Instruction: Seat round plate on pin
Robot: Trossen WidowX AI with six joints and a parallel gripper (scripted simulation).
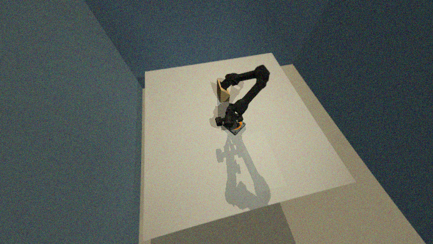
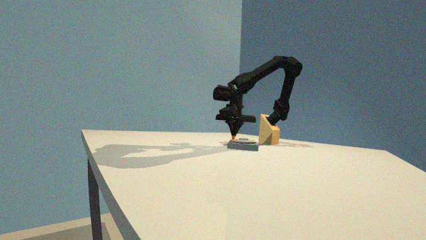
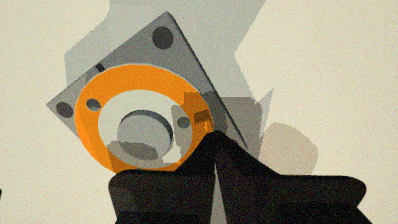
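Now: gripper tip 30 mm to the right of the round plate. From my gripper tip the other things lie so: grey square base: 50 mm to the left, 10 mm below, 10 mm behind.
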